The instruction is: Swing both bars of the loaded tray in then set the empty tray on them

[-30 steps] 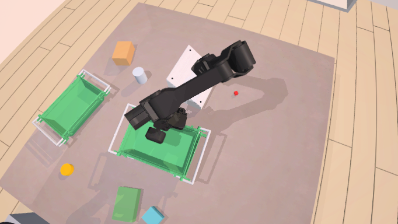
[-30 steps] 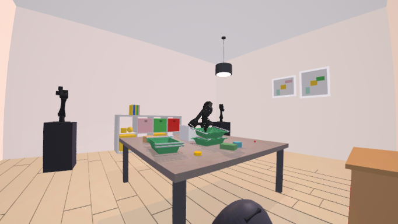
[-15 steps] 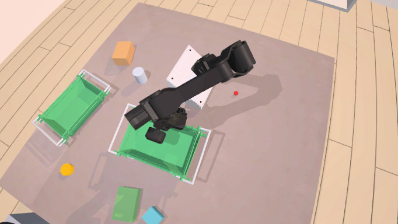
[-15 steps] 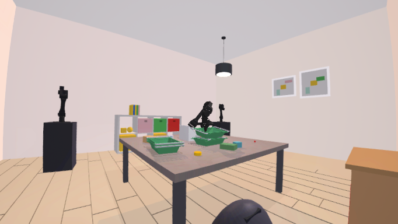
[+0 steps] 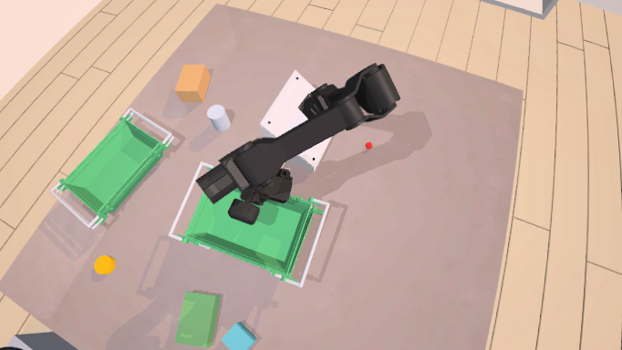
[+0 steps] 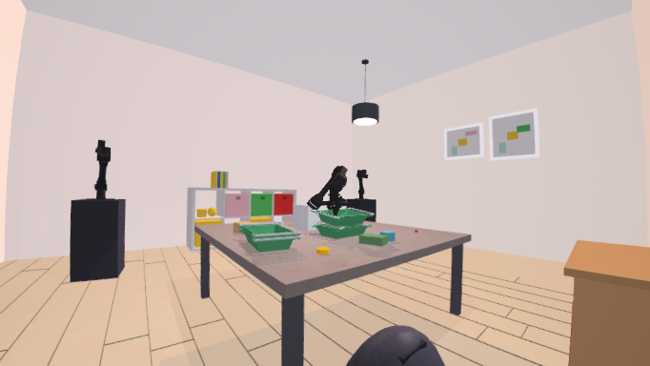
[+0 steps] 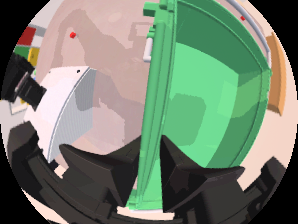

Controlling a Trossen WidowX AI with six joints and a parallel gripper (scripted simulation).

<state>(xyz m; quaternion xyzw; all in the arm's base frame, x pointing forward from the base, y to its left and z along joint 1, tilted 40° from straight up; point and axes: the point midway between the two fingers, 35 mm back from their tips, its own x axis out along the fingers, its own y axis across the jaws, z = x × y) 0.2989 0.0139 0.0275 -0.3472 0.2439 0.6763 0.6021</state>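
My gripper tip is 80 mm short of the green tray, 10 mm to the right of it and 20 mm below it. The rest, counted from my gripper tip: grey cylinder 170 mm behind, 290 mm to the right, 60 mm below; then blue cube 320 mm ahead, 120 mm to the left, 70 mm below; then green block 340 mm ahead, 10 mm to the left, 70 mm below.
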